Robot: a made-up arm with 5 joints.
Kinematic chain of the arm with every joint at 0, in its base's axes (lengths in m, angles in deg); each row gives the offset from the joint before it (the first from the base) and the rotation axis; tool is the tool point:
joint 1: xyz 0 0 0.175 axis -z
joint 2: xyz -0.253 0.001 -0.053 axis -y
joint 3: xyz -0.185 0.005 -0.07 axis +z
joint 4: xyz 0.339 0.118 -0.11 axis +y
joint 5: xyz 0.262 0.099 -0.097 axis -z
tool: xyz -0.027 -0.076 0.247
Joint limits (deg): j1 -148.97..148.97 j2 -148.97..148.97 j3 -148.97..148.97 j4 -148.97..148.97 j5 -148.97..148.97
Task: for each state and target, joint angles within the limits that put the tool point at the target. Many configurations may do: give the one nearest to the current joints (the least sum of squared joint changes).
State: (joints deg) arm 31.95 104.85 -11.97 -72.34 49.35
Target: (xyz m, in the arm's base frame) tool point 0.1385 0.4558 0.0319
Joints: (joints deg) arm 54.77 100.39 41.32 -54.58 65.19
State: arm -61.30 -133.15 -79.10 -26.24 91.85
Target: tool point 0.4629 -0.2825 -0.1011
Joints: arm -102.95 -115.96 -68.74 -4.24 109.63
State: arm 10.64 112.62 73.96 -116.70 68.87
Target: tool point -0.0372 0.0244 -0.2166
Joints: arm -4.14 108.46 115.86 -122.84 39.39
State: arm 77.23 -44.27 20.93 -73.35 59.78
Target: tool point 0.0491 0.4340 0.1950
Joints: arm 56.86 -37.29 28.52 -88.03 61.07
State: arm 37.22 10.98 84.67 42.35 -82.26
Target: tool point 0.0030 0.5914 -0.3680
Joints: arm 18.75 19.07 63.17 81.78 -76.29
